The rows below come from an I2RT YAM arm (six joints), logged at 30 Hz.
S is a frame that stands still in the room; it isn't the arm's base.
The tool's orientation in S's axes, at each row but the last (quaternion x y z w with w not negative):
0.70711, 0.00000, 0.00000, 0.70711
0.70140, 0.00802, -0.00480, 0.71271
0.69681, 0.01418, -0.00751, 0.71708
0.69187, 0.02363, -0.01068, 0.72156
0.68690, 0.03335, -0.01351, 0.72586
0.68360, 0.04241, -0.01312, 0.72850
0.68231, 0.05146, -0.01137, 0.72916
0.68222, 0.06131, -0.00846, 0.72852
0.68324, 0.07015, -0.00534, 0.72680
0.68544, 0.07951, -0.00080, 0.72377
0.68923, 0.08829, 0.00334, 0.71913
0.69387, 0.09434, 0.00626, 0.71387
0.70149, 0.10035, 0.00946, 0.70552
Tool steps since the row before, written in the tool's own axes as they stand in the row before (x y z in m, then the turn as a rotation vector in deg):
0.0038, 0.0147, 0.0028, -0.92, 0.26, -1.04
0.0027, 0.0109, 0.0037, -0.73, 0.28, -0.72
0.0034, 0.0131, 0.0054, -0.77, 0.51, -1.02
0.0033, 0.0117, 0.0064, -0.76, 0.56, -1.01
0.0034, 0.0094, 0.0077, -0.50, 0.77, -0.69
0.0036, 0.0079, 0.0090, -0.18, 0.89, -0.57
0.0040, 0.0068, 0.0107, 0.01, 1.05, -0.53
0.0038, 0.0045, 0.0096, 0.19, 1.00, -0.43
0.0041, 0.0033, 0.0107, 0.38, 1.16, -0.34
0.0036, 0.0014, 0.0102, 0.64, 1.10, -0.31
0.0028, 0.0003, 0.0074, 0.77, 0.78, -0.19
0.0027, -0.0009, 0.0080, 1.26, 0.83, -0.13
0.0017, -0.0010, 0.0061, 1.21, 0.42, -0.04
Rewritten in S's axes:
0.0038, -0.0028, 0.0147, -0.92, 1.04, 0.26
0.0029, -0.0035, 0.0109, -0.73, 0.72, 0.28
0.0039, -0.0050, 0.0131, -0.76, 1.03, 0.50
0.0040, -0.0058, 0.0118, -0.75, 1.02, 0.55
0.0042, -0.0071, 0.0096, -0.47, 0.72, 0.76
0.0046, -0.0083, 0.0081, -0.14, 0.62, 0.86
0.0052, -0.0100, 0.0071, 0.07, 0.60, 1.01
0.0049, -0.0090, 0.0047, 0.25, 0.51, 0.95
0.0054, -0.0101, 0.0034, 0.46, 0.45, 1.09
0.0049, -0.0096, 0.0015, 0.72, 0.44, 1.00
0.0038, -0.0070, 0.0002, 0.82, 0.32, 0.67
0.0037, -0.0076, -0.0011, 1.32, 0.34, 0.66
0.0025, -0.0058, -0.0012, 1.23, 0.23, 0.26

